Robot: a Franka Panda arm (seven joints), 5 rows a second.
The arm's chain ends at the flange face. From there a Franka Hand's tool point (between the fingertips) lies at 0.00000 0.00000 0.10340 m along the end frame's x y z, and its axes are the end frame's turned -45 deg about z.
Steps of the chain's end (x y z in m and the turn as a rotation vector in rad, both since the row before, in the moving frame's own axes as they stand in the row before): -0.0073 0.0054 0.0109 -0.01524 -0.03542 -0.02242; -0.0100 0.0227 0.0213 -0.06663 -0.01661 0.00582; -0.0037 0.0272 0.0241 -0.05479 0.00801 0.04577; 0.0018 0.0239 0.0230 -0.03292 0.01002 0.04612
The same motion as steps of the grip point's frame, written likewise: -0.0127 -0.0028 0.0108 0.01427 -0.03582 -0.02242; -0.0292 0.0126 0.0211 -0.03537 -0.05886 0.00582; -0.0254 0.0211 0.0239 -0.04441 -0.03308 0.04577; -0.0174 0.0213 0.0229 -0.03036 -0.01619 0.04612
